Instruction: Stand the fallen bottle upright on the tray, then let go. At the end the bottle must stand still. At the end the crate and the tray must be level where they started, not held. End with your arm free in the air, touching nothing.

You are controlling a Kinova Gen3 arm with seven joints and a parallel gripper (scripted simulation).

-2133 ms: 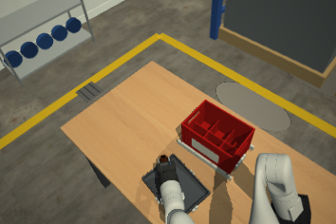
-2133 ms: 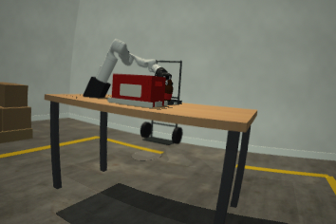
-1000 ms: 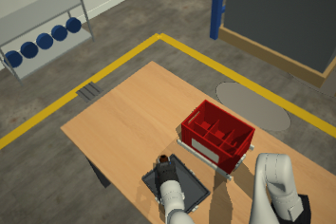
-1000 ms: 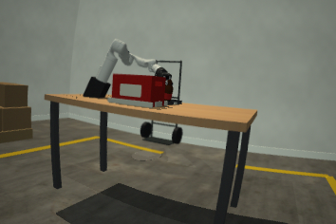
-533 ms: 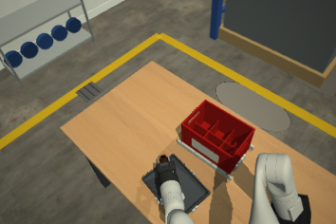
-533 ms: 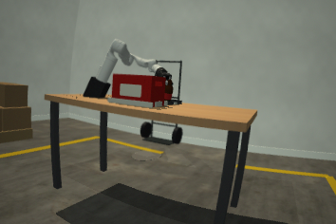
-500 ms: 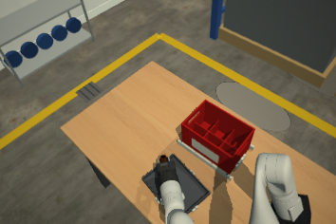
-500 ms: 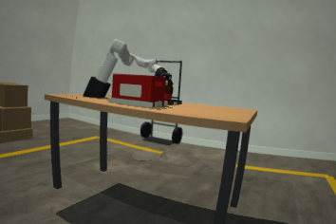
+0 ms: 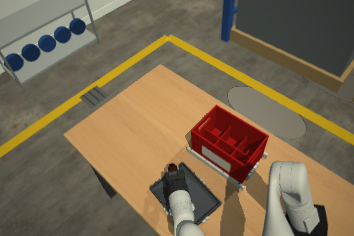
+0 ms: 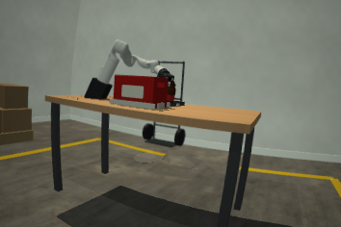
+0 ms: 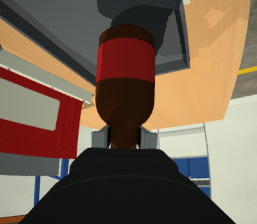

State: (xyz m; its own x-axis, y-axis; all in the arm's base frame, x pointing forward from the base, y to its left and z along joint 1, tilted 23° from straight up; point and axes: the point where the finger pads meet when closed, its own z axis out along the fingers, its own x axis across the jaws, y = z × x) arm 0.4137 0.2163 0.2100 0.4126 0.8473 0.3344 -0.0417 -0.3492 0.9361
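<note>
My hand is 1 cm past the bottle, 1 cm to the right of it and 5 cm above it. The rest, counted from my hand: tray 7 cm behind, 13 cm below; then red crate 2 cm behind, 28 cm to the right, 6 cm below.
</note>
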